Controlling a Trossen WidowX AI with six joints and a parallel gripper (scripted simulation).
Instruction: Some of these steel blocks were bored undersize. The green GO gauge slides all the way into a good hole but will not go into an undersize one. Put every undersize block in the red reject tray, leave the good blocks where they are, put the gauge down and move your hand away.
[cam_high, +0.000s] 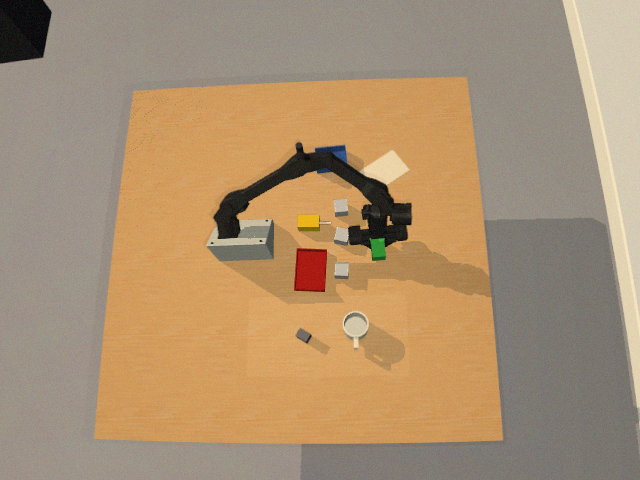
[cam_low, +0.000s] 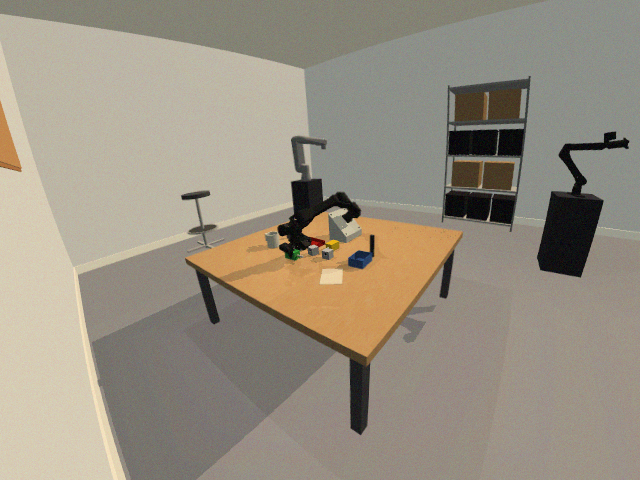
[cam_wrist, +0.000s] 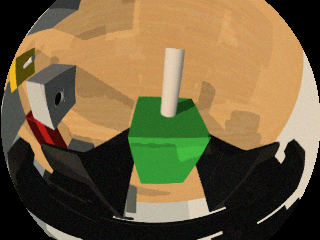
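The green GO gauge lies 20 mm to the left of my gripper tip and 10 mm above it. Round my gripper tip: steel block 120 mm behind, 70 mm to the right; yellow gauge 200 mm behind, 100 mm to the left; red reject tray 230 mm behind, 60 mm to the right, 10 mm below.
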